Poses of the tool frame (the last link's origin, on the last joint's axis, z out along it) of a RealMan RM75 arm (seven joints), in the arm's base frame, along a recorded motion.
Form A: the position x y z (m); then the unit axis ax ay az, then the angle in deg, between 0 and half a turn.
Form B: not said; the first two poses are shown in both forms.
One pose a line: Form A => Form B
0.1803 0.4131 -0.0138 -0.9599 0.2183 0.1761 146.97 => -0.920 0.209 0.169 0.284 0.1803 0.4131 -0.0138
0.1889 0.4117 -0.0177 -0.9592 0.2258 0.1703 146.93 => -0.920 0.216 0.163 0.285 0.1889 0.4117 -0.0177
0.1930 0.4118 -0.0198 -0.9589 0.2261 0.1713 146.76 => -0.919 0.217 0.164 0.286 0.1930 0.4118 -0.0198
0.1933 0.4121 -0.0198 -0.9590 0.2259 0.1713 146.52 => -0.918 0.216 0.164 0.288 0.1933 0.4121 -0.0198
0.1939 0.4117 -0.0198 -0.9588 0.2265 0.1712 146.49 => -0.918 0.217 0.164 0.288 0.1939 0.4117 -0.0198
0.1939 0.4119 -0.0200 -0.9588 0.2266 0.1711 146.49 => -0.918 0.217 0.164 0.288 0.1939 0.4119 -0.0200
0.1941 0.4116 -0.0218 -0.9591 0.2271 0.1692 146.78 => -0.919 0.218 0.162 0.286 0.1941 0.4116 -0.0218
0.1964 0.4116 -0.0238 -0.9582 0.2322 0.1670 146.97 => -0.919 0.223 0.160 0.284 0.1964 0.4116 -0.0238
